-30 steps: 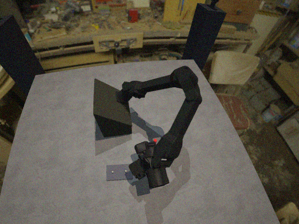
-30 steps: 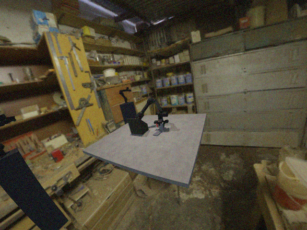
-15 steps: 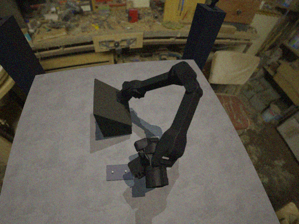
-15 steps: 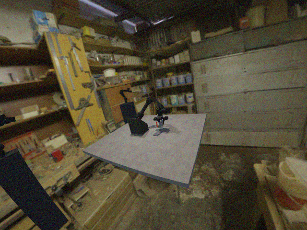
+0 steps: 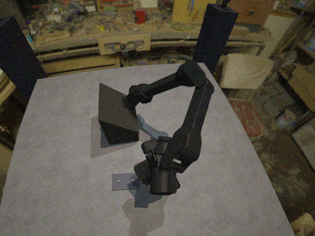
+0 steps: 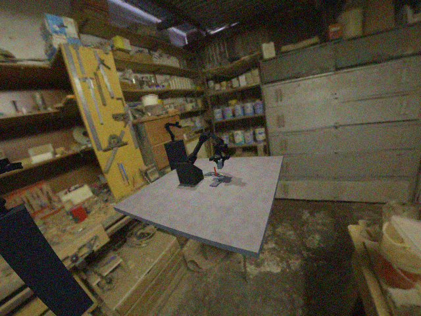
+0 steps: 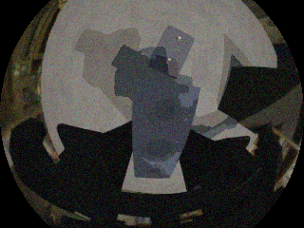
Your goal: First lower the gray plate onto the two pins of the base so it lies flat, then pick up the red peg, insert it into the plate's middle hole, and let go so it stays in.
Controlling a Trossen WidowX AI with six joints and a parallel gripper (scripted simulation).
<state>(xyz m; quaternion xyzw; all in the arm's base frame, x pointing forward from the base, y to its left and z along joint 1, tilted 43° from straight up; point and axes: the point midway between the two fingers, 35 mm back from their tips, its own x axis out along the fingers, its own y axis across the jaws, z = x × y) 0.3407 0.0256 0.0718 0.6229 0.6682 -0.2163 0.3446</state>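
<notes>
The base is 13 cm to the right of my gripper tip, 10 cm below it and 1 cm behind it. From my gripper tip the other things lie so: gray plate 3 cm above; red peg 10 cm behind, 7 cm below, 5 cm to the left.
</notes>
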